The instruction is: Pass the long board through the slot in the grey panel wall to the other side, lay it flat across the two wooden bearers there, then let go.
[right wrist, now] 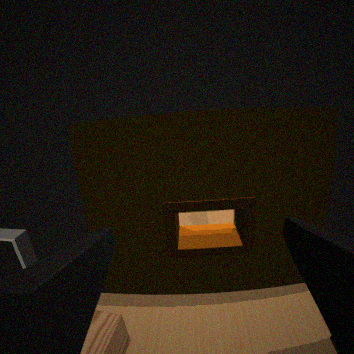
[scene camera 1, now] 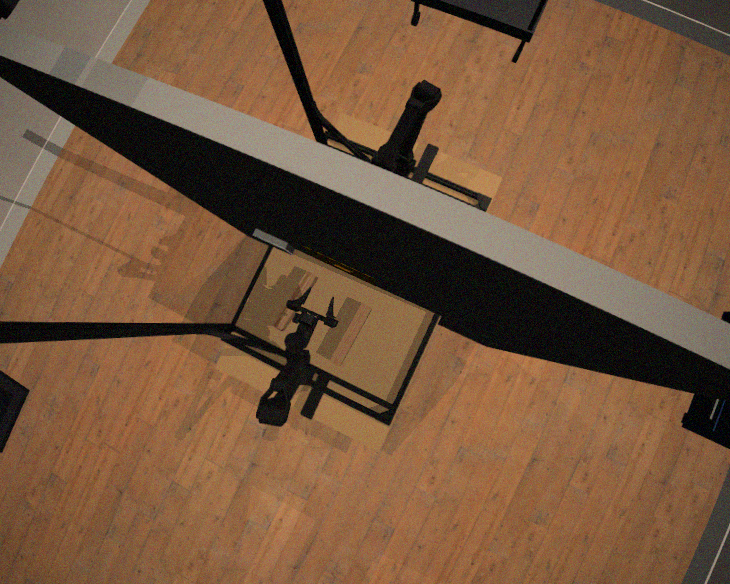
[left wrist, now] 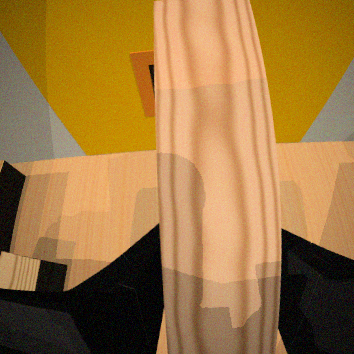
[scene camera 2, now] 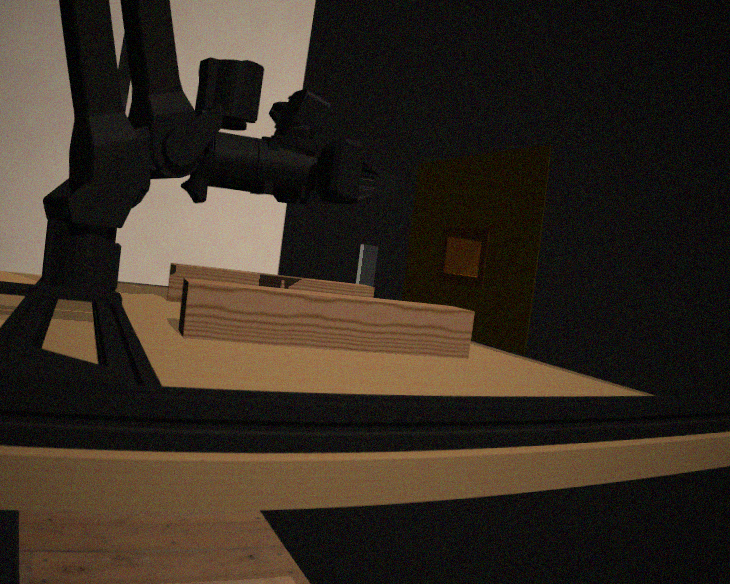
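Observation:
My left gripper (left wrist: 208, 227) is shut on the long board (left wrist: 212, 125), which runs to the top edge of the left wrist view and covers the right part of the slot's orange rim (left wrist: 141, 85). Whether its far end is at the slot is hidden. In the right wrist view, the slot (right wrist: 210, 240) shows no board in it. My right gripper (scene camera 1: 320, 294) (scene camera 2: 370, 173) (right wrist: 199, 232) is open and empty, above the table and facing the panel wall (scene camera 1: 395, 188) (scene camera 2: 608, 182) (right wrist: 200, 60). One wooden bearer (scene camera 1: 353, 333) (scene camera 2: 328, 319) and the other bearer (scene camera 1: 283, 319) (scene camera 2: 213, 277) (right wrist: 102, 335) lie on the table.
A yellow panel (scene camera 2: 511, 200) (left wrist: 100, 105) (right wrist: 200, 150) surrounds the slot. A small grey piece (scene camera 1: 272, 239) (scene camera 2: 367, 264) (right wrist: 17, 237) stands by the wall at the table's side. A striped block (left wrist: 20, 272) and a dark upright piece (left wrist: 10, 200) lie left of the board.

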